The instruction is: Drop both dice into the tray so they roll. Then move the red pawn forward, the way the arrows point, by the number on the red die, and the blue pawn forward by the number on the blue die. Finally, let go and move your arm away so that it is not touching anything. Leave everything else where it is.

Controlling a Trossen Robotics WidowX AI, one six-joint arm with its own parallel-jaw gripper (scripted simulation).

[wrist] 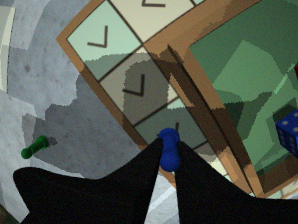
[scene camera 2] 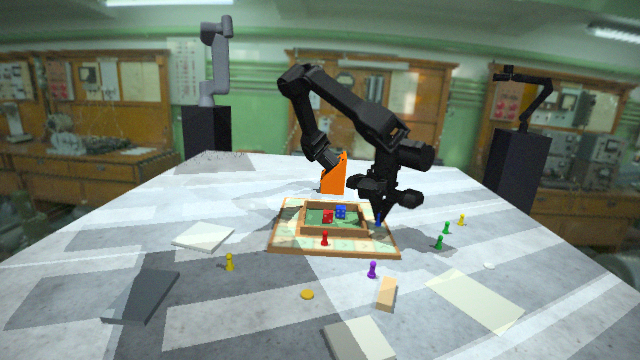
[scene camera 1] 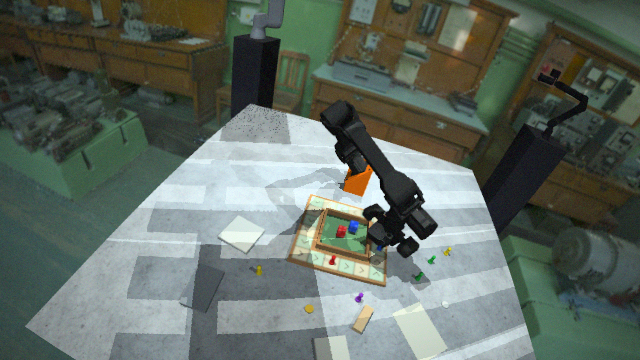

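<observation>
My gripper: visible in scene camera 1, scene camera 2 and the wrist view (168, 145). Same spot on the gripper: (scene camera 1: 386, 231) and (scene camera 2: 378, 181).
</observation>
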